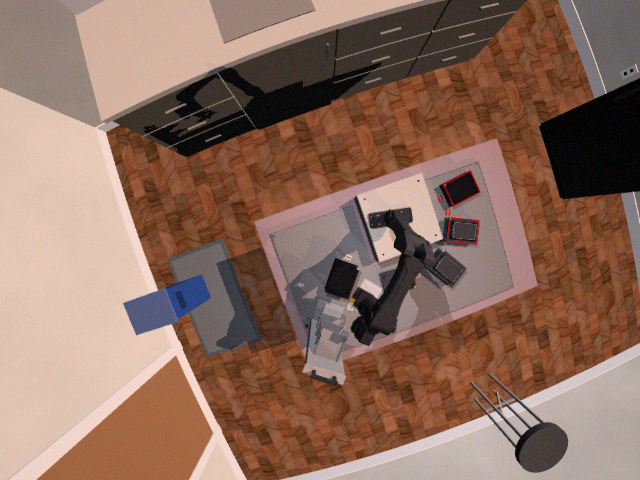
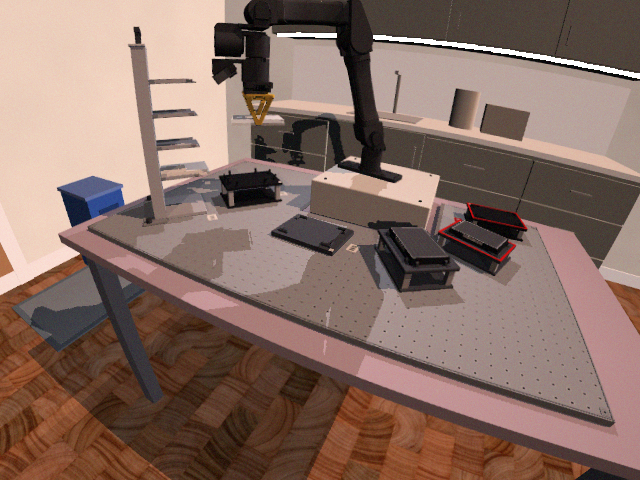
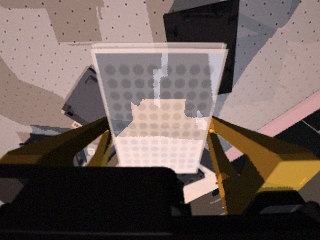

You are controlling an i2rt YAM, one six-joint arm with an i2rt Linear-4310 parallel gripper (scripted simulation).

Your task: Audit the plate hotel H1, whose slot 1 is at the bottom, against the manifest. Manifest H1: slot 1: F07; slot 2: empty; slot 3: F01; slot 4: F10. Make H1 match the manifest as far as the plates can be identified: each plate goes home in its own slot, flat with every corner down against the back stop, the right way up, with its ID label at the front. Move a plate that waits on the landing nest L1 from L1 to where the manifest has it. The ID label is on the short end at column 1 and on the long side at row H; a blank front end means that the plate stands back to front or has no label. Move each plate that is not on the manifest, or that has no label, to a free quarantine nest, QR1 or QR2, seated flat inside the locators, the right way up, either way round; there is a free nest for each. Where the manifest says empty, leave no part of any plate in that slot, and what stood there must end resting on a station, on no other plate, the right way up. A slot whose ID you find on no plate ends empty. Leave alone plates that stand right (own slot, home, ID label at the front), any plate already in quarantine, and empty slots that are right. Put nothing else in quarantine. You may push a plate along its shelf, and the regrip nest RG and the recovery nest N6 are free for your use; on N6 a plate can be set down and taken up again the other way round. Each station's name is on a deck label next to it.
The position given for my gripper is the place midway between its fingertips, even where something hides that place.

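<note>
Image 2 gives me my gripper (image 2: 256,122), and in that same picture I can see a dark plate (image 2: 476,235). Image 3 has my gripper too (image 3: 159,120).
</note>
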